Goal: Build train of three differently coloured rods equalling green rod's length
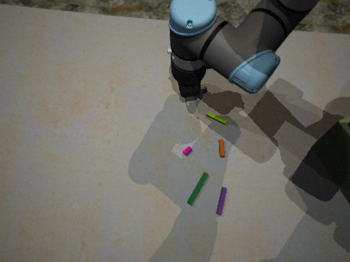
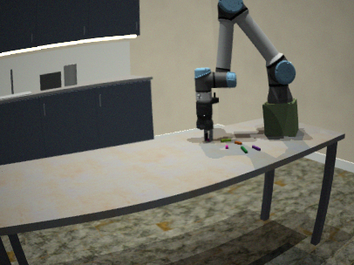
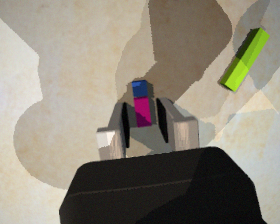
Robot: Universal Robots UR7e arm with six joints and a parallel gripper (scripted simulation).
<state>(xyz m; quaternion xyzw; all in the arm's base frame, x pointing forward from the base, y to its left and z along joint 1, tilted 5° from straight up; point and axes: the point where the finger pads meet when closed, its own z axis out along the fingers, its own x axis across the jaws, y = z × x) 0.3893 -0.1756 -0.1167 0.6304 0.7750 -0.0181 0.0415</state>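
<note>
My hand is 20 mm past the blue rod and 10 mm above it. The rest, counted from my hand: orange rod: 150 mm to the left, 60 mm behind, 10 mm below; then green rod: 240 mm to the left, 10 mm below; then lime rod: 70 mm to the left, 50 mm behind, 10 mm below.
</note>
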